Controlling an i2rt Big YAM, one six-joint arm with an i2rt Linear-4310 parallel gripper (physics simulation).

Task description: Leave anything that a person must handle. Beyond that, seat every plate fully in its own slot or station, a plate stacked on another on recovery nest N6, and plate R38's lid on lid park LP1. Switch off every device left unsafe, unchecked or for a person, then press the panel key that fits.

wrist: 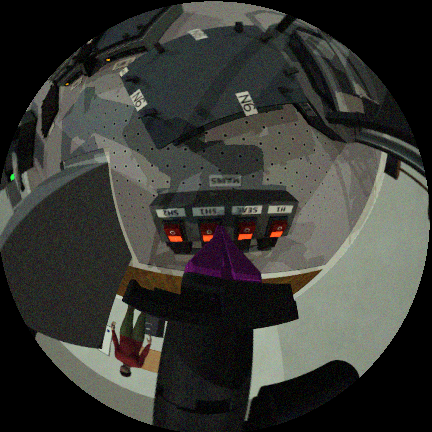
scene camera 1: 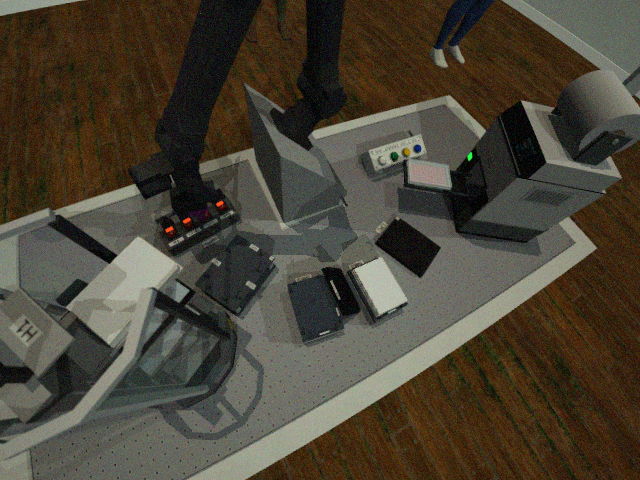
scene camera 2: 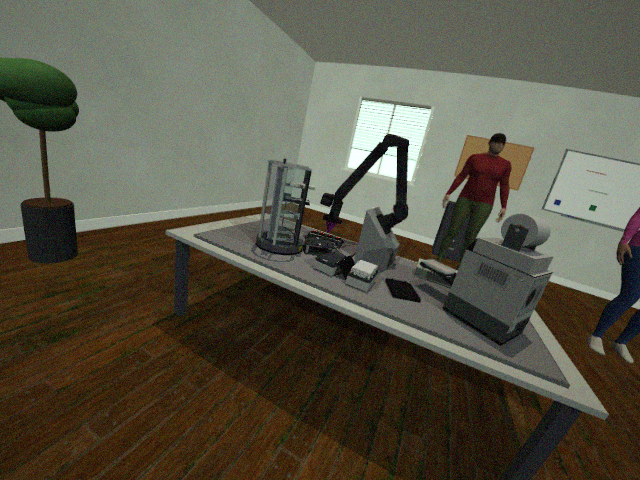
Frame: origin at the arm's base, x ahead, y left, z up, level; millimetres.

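Where they show: gripper, fingertip midpoint: (wrist: 218,228) (scene camera 1: 202,218) (scene camera 2: 327,232); arm's base at its link origin: (scene camera 1: 289,131) (scene camera 2: 382,224).
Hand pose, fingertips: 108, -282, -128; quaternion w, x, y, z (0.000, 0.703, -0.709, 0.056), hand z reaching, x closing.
Observation:
Each offset is from my fingertips to the top centre of the thing, as dx, dy, dz. "pt": to the spot under its first point.
My gripper (scene camera 1: 199,212) (scene camera 2: 330,226) (wrist: 218,228) is shut and empty; its purple tips are over the SH1 switch in the wrist view and hide part of it. The mains strip @(pt +31, -42, -32) (scene camera 1: 192,238) (wrist: 225,197) has rocker switches SH2 @(-39, +54, -15) (wrist: 174,232), SH1 @(-26, +5, -15) (wrist: 207,232), SEAL @(-13, -43, -15) (wrist: 246,230) and H1 @(+0, -91, -15) (wrist: 278,229), all showing orange. Whether the tips touch SH1 is unclear. Dark nest N6 @(+169, +47, +8) (scene camera 1: 232,279) (wrist: 200,80) shows no plate on it. A pinkish plate @(+88, +645, +63) (scene camera 1: 428,174) lies on the tray of the grey machine @(+210, +877, +388) (scene camera 1: 522,206) (scene camera 2: 496,284). The key panel @(-74, +648, +16) (scene camera 1: 379,164) has white, green, yellow and blue keys.
A white-topped plate @(+329, +368, +14) (scene camera 1: 379,285) (scene camera 2: 364,269) sits on a low device beside a dark-topped device @(pt +321, +202, -13) (scene camera 1: 315,307). A black pad @(pt +243, +531, -54) (scene camera 1: 408,246) (scene camera 2: 403,290) lies nearby. The glass-walled tower @(+296, -125, +380) (scene camera 2: 284,206), H1 box (scene camera 1: 31,330) and grey wedge-shaped arm mount (scene camera 1: 305,180) (wrist: 65,255) flank the strip.

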